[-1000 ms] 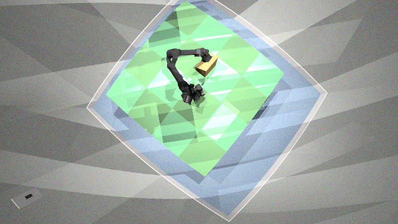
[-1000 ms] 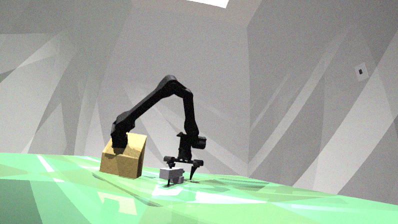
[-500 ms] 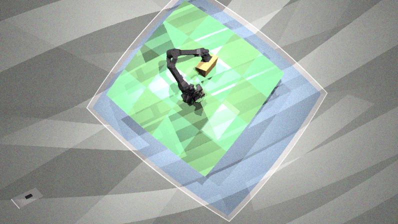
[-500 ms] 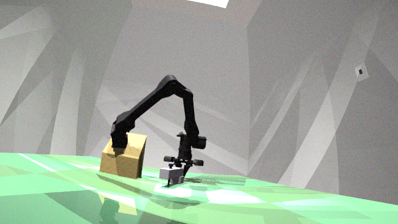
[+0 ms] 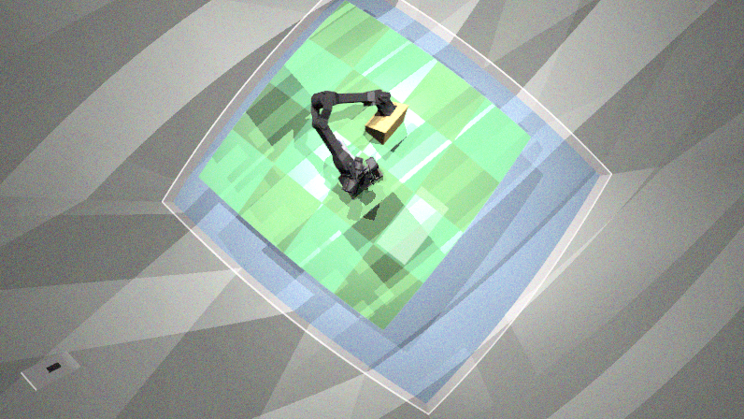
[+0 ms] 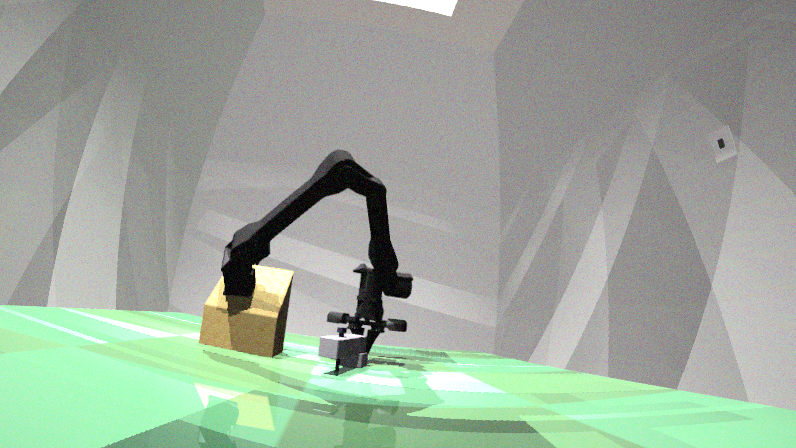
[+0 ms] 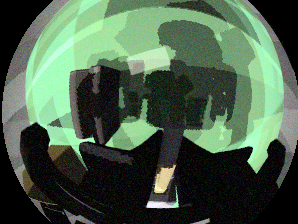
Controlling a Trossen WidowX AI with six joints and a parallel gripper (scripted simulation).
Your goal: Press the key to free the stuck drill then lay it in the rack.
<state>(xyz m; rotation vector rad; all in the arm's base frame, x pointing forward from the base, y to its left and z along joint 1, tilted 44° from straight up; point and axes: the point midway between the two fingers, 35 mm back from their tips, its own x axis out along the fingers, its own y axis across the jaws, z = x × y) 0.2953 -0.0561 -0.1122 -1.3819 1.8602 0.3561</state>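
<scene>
Now: gripper tip 60 mm to the right of the grey-tan rack, 60 mm past it and 10 mm below it. From my gripper tip the other things lie so: light grey shape (130 mm to the right, 60 mm behind, 30 mm above); then thin dark stem (160 mm to the right, 70 mm behind, 40 mm above).
</scene>
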